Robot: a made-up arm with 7 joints.
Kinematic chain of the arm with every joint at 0, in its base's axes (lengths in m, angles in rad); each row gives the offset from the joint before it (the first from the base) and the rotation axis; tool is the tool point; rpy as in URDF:
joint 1: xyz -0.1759 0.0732 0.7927 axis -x
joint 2: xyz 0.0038 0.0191 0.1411 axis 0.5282 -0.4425 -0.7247
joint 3: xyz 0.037 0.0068 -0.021 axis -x
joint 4: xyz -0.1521 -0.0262 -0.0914 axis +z
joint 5: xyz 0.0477 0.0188 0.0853 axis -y
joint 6: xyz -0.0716 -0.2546 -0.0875 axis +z
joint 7: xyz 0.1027 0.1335 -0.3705 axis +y
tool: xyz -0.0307 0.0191 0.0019 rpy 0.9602 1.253 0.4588
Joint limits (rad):
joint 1: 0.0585..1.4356
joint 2: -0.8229..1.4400
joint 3: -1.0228..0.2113
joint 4: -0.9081..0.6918
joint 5: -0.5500..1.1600
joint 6: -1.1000..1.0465
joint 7: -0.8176..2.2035
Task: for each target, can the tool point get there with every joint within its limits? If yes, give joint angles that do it. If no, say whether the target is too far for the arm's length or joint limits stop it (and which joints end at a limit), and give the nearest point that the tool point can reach.
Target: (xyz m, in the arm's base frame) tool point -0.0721 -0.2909 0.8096
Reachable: yes | joints 1.2170 -0.0739 -0.8681 -0.7486 0.9653 -0.5886 1.0955
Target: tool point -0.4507 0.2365 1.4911
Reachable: no: joint limits stop it (at a limit: joint 1, joint 2, joint 3, joint 5, joint 6, joint 7) | nearest point -0.3876 0.1531 1.3259 | short by 0.196 m
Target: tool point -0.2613 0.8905 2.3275
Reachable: no: too far | nearest point -0.0778 0.2514 1.3655 | short by 1.169 m
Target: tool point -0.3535 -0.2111 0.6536
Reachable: yes | joints 1.1262 -0.3625 -0.4520 0.0163 -0.0384 0.0887 0.3921
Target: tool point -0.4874 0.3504 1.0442
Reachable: no: joint limits stop it (at a limit: joint 1, joint 3, joint 4, joint 5, joint 6) | nearest point -0.5696 0.3918 0.8883 | short by 0.181 m
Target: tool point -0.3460 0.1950 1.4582
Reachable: no: joint limits stop it (at a limit: joint 1, joint 2, joint 3, joint 5, joint 6, joint 7) | nearest point -0.3264 0.1571 1.3406 | short by 0.125 m
